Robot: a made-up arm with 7 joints. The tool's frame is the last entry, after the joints.
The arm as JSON. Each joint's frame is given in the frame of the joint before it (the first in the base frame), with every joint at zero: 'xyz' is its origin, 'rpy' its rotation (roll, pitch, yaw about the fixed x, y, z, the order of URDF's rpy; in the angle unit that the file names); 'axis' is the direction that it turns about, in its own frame. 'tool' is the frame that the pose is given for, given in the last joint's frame.
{
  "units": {
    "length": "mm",
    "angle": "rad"
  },
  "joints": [
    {
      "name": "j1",
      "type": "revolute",
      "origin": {
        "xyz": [
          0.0,
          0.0,
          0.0
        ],
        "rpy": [
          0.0,
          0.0,
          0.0
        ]
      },
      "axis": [
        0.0,
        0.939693,
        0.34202
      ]
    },
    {
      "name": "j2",
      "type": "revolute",
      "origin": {
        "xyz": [
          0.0,
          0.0,
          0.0
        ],
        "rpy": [
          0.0,
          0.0,
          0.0
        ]
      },
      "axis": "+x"
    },
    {
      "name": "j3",
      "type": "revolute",
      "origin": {
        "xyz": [
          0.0,
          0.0,
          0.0
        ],
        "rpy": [
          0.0,
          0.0,
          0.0
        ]
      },
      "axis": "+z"
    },
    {
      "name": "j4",
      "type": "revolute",
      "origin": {
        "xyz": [
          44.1,
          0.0,
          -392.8
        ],
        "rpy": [
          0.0,
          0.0,
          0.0
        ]
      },
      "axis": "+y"
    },
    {
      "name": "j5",
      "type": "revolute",
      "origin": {
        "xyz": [
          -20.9,
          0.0,
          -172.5
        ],
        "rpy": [
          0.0,
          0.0,
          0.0
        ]
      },
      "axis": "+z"
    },
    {
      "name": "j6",
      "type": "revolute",
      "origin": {
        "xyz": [
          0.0,
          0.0,
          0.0
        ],
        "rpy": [
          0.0,
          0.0,
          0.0
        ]
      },
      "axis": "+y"
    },
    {
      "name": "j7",
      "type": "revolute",
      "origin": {
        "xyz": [
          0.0,
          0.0,
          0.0
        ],
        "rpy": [
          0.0,
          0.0,
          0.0
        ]
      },
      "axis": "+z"
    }
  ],
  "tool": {
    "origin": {
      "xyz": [
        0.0,
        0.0,
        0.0
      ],
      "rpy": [
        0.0,
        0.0,
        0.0
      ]
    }
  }
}
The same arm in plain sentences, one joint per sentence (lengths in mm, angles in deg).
The arm has seven revolute joints in a row. What follows holds with every joint at zero, and every direction is one of the base frame's.
The first joint is mounted at the same point as the base frame's origin and rotates about the direction (0, 0.9397, 0.342).
The second joint is mounted at the same point as the first joint and rotates about +x.
The third joint is mounted at the same point as the second joint and rotates about +z.
The fourth joint is mounted 44.1 mm along +x and 392.8 mm along -z from the third joint and rotates about +y.
The fifth joint is mounted 20.9 mm along -x and 172.5 mm along -z from the fourth joint and rotates about +z.
The sixth joint is mounted at the same point as the fifth joint and rotates about +y.
The seventh joint is mounted at the same point as the sixth joint and rotates about +z.
The tool frame, which is the frame that the pose is given for, is mounted at the same point as the seventh joint; its axes are parallel to the base frame's.

